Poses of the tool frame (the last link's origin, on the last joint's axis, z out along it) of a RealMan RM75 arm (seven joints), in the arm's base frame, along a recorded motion.
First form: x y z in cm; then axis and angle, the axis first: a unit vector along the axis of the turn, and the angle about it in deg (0 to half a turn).
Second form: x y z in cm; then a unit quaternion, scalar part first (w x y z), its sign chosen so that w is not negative. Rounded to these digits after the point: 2 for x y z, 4 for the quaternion.
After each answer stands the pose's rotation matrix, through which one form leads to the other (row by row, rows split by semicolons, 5 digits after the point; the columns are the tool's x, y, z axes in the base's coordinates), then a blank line. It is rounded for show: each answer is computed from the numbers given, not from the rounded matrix.
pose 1, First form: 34.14 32.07 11.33 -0.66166 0.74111 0.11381 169.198
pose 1, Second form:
34.14 32.07 11.33 0.0941 -0.6587 0.7378 0.1133
-0.11444 -0.99338 -0.01038; -0.95072 0.10649 0.29120; -0.28817 0.04319 -0.95660

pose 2, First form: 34.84 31.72 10.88 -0.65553 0.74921 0.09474 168.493
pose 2, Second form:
34.84 31.72 10.88 0.1002 -0.6522 0.7454 0.0943
-0.12911 -0.99128 0.02650; -0.95348 0.13144 0.27130; -0.27242 0.00976 -0.96213

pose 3, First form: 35.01 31.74 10.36 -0.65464 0.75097 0.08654 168.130
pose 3, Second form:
35.01 31.74 10.36 0.1034 -0.6511 0.7469 0.0861
-0.13067 -0.99052 0.04237; -0.95492 0.13724 0.26324; -0.26656 -0.00607 -0.96380

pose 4, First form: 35.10 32.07 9.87 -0.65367 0.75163 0.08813 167.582
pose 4, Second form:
35.10 32.07 9.87 0.1082 -0.6498 0.7472 0.0876
-0.13203 -0.99009 0.04776; -0.95219 0.14007 0.27150; -0.27550 -0.00963 -0.96125

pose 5, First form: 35.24 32.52 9.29 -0.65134 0.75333 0.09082 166.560
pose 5, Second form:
35.24 32.52 9.29 0.1170 -0.6469 0.7482 0.0902
-0.13574 -0.98902 0.05840; -0.94680 0.14686 0.28635; -0.29178 -0.01643 -0.95634

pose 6, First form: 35.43 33.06 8.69 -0.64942 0.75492 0.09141 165.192
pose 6, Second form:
35.43 33.06 8.69 0.1289 -0.6440 0.7486 0.0906
-0.13731 -0.98759 0.07619; -0.94087 0.15409 0.30170; -0.30970 -0.03026 -0.95035

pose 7, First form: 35.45 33.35 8.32 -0.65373 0.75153 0.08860 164.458
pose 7, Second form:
35.45 33.35 8.32 0.1352 -0.6477 0.7446 0.0878
-0.12434 -0.98836 0.08765; -0.94088 0.14550 0.30590; -0.31509 -0.04443 -0.94802

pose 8, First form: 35.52 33.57 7.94 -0.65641 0.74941 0.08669 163.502
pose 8, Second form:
35.52 33.57 7.94 0.1435 -0.6496 0.7417 0.0858
-0.11482 -0.98820 0.10135; -0.93897 0.14127 0.31367; -0.32428 -0.05915 -0.94411

